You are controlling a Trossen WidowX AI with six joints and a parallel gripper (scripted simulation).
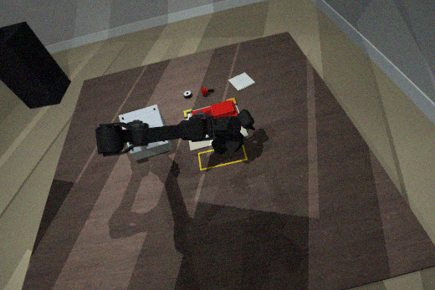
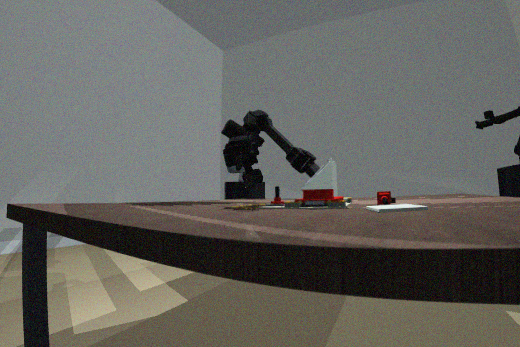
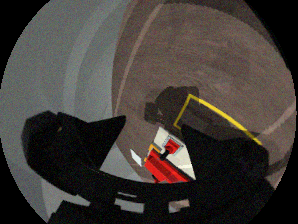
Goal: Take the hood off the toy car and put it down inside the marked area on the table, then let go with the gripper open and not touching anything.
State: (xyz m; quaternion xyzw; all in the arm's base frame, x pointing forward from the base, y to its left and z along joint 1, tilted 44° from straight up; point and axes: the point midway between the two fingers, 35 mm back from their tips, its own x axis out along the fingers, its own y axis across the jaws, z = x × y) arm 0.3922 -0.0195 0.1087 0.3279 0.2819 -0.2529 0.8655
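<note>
Now: the red hood 8 cm behind my gripper tip, 20 cm to the left of it and 4 cm below it. Also, from my gripper tip: base plate: 12 cm behind, 17 cm to the left, 7 cm below; dark ring: 26 cm behind, 37 cm to the left, 7 cm below; flat white tile: 2 cm ahead, 41 cm to the left, 8 cm below.
</note>
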